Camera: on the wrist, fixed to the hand. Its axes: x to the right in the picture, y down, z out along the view.
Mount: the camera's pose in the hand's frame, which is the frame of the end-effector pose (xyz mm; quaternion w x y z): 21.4 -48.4 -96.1 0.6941 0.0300 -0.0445 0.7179
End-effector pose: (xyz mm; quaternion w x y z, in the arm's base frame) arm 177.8 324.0 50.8 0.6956 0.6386 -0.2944 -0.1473
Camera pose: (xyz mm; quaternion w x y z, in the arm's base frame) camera 260.3 381.8 7.3 0.5563 0.2462 -0.6981 0.3775
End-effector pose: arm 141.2 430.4 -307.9 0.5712 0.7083 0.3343 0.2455
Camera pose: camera 75.8 514.5 -333.9 0.2139 0.7597 -0.2945 0.5389
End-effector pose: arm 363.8 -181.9 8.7 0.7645 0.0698 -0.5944 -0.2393
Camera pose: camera 444.5 -251.0 -18.8 0.6739 -0.3660 -0.5039 0.3975
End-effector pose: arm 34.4 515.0 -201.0 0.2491 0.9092 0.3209 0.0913
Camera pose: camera -6.3 598.8 -143.1 0.0944 0.8730 -0.4383 0.1921
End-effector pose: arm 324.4 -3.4 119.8 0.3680 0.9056 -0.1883 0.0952
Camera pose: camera 360.5 90.2 164.3 0.1515 0.5086 -0.7943 0.2956
